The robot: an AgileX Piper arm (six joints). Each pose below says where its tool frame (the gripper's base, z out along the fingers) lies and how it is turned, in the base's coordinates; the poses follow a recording.
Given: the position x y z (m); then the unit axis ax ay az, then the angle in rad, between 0 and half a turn.
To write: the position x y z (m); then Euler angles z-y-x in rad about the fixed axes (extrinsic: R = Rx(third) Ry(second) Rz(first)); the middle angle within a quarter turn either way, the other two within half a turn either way. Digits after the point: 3 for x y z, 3 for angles.
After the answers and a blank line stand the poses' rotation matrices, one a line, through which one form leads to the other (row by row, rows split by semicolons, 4 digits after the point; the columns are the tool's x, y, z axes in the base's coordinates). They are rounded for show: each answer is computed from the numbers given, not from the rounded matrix.
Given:
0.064, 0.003, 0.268, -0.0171, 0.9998, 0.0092, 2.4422
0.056, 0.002, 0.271, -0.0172, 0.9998, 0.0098, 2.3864
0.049, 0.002, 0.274, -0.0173, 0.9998, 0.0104, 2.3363
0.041, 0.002, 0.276, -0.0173, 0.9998, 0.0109, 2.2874
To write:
0.064, 0.003, 0.268, 3.094, 0.699, -3.106
0.056, 0.002, 0.271, 3.092, 0.755, -3.102
0.049, 0.002, 0.274, 3.089, 0.805, -3.098
0.041, 0.002, 0.276, 3.085, 0.853, -3.094

-0.7647 -0.0361 0.6434; -0.0243 0.9993 0.0272; -0.6439 0.0052 -0.7651
-0.7276 -0.0364 0.6850; -0.0230 0.9993 0.0287; -0.6856 0.0051 -0.7280
-0.6924 -0.0368 0.7206; -0.0218 0.9993 0.0301; -0.7212 0.0051 -0.6927
-0.6563 -0.0369 0.7536; -0.0204 0.9993 0.0311; -0.7542 0.0050 -0.6566

